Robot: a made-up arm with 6 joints. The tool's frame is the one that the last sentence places.
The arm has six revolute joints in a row. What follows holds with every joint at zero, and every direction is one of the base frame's.
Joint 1 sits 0.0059 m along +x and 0.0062 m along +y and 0.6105 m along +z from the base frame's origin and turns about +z.
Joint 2 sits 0.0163 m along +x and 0.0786 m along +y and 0.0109 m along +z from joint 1 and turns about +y.
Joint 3 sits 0.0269 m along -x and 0.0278 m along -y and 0.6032 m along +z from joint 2 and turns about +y.
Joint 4 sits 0.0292 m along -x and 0.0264 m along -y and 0.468 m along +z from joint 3 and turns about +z.
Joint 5 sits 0.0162 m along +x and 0.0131 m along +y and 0.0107 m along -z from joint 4 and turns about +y.
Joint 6 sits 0.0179 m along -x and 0.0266 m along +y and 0.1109 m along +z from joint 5 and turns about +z.
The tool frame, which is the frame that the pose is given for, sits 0.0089 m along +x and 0.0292 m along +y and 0.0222 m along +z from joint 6; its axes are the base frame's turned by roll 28.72, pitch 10.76 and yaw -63.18 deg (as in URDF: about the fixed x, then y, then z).
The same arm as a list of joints. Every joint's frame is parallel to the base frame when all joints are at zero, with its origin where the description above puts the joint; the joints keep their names.
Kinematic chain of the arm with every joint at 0, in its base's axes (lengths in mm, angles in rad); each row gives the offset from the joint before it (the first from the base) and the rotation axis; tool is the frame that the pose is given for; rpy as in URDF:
joint 1: xyz 5.9 6.2 610.5 axis +z
joint 2: xyz 16.3 78.6 10.9 axis +y
joint 3: xyz -26.9 -27.8 603.2 axis +y
joint 4: xyz -29.2 -26.4 468 axis +z
joint 5: xyz 16.2 13.1 -10.7 axis +y
joint 6: xyz -17.9 26.6 110.9 axis +z
tool: xyz 8.9 29.2 22.2 rpy 0.5013 0.1878 -1.1027

